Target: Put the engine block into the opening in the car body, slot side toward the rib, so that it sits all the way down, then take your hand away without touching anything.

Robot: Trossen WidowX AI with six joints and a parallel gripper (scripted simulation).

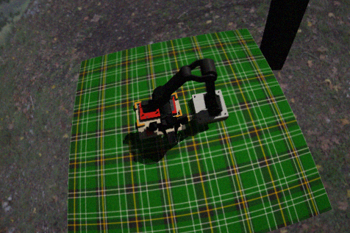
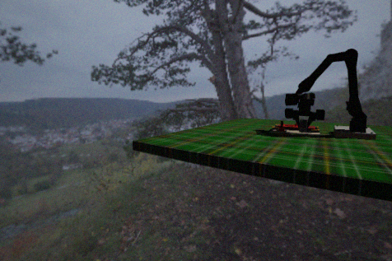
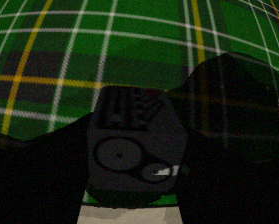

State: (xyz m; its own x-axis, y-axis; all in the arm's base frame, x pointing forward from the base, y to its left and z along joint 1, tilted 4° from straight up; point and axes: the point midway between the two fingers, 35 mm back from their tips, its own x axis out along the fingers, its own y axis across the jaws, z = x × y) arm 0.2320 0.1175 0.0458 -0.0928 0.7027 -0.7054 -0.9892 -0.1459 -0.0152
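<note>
The engine block is 1 cm to the right of my gripper tip and 1 cm above it.
</note>
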